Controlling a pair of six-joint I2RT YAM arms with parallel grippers.
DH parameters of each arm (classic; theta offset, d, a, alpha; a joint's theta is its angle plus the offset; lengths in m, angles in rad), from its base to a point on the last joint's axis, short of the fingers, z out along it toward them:
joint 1: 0 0.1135 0.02 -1.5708
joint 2: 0 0 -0.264 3.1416
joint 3: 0.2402 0 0.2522 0
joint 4: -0.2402 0 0.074 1.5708
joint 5: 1.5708 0 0 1.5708
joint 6: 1.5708 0.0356 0 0
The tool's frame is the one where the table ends.
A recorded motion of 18 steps. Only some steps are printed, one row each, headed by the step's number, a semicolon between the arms.
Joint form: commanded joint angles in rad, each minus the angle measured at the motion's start. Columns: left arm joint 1, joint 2, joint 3, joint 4, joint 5, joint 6; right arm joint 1, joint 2, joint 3, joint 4, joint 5, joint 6.
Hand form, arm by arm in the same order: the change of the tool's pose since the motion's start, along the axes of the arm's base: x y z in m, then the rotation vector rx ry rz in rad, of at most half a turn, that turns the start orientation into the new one. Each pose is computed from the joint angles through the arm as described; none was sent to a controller.
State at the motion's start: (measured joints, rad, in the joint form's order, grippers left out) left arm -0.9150 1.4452 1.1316 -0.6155 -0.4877 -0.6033; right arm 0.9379 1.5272 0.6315 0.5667 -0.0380 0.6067
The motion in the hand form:
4: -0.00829 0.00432 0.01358 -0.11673 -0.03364 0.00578; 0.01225 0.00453 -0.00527 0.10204 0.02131 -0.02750
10: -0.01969 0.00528 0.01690 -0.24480 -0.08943 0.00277; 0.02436 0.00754 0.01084 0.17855 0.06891 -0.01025
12: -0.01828 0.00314 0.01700 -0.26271 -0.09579 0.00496; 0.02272 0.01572 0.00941 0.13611 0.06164 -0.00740
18: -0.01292 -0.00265 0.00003 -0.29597 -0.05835 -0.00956; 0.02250 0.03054 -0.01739 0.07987 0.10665 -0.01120
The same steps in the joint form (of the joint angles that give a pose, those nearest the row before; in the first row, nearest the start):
4: -0.0109 -0.0650 -0.0238 0.0510 0.0233 -0.0458; -0.0244 0.0735 0.0067 0.1392 -0.0197 0.0760
10: -0.0407 -0.1293 -0.0946 0.1737 0.0245 -0.0915; -0.0549 0.0702 0.0649 0.1163 -0.0873 0.1462
12: -0.0408 -0.1233 -0.0947 0.1952 0.0263 -0.0976; -0.0332 0.0874 0.0925 0.0743 -0.0622 0.1188
18: -0.0314 -0.0885 -0.1332 0.2672 0.0799 -0.1157; -0.0038 0.1927 0.1121 0.0888 -0.0356 0.1288

